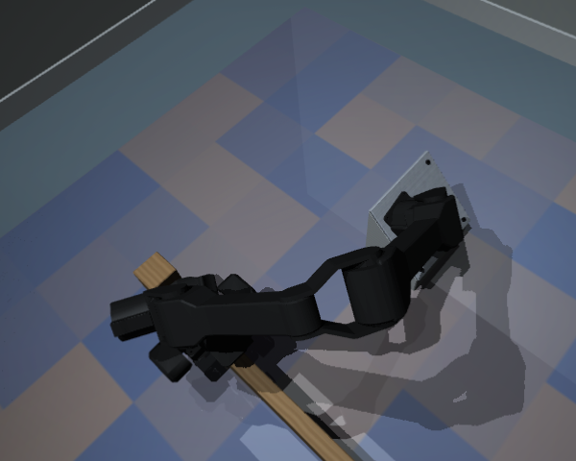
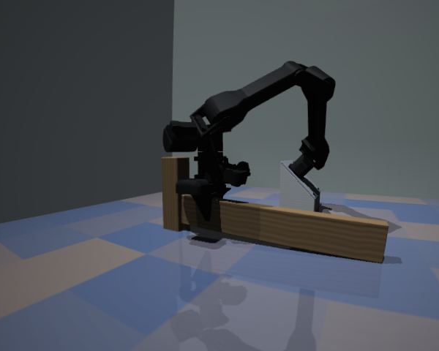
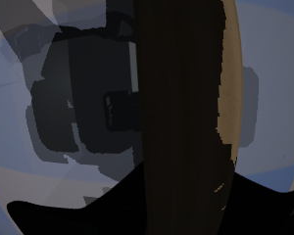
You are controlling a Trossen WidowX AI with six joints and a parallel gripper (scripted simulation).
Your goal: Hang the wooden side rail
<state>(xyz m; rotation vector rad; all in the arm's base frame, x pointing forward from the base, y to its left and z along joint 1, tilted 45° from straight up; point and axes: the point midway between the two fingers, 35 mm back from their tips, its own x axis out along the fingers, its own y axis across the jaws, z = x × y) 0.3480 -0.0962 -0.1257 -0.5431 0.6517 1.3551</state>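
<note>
The wooden headboard post lies 1 cm behind my gripper tip, 10 cm to the right of it and 5 cm above it.
</note>
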